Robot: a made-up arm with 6 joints. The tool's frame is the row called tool.
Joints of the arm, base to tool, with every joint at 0 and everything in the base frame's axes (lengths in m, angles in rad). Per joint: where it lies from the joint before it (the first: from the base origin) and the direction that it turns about. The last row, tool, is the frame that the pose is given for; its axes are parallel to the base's.
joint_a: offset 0 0 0.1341 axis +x
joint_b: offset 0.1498 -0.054 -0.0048 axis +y
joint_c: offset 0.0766 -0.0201 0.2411 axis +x
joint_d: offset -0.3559 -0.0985 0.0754 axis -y
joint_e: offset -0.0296 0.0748 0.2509 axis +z
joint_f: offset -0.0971 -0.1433 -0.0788 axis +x
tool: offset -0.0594 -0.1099 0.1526
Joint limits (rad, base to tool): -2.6..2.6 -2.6..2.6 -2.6..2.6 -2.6..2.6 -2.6..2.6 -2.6..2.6
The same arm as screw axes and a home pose.
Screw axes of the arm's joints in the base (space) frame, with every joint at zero. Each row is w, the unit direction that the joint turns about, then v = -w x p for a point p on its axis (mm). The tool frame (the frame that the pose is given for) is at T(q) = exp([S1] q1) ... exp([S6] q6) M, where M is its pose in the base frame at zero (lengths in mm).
S1: w 1 0 0 v 0 134.1 0
S2: w 0 1 0 v -129.3 0 149.8
S3: w 1 0 0 v 0 370.4 74.1
S4: w 0 -1 0 v 445.8 0 129.5
S5: w 0 0 1 v -97.8 159.1 0
S6: w 1 0 0 v 0 617.9 241.1
M =
1 0 0 -315.6
0 1 0 -351
0 0 1 770.5
0 0 0 1
Joint limits (deg, base to tool): -148.97..148.97 -148.97..148.97 -148.97..148.97 -148.97..148.97 -148.97..148.97 -148.97..148.97

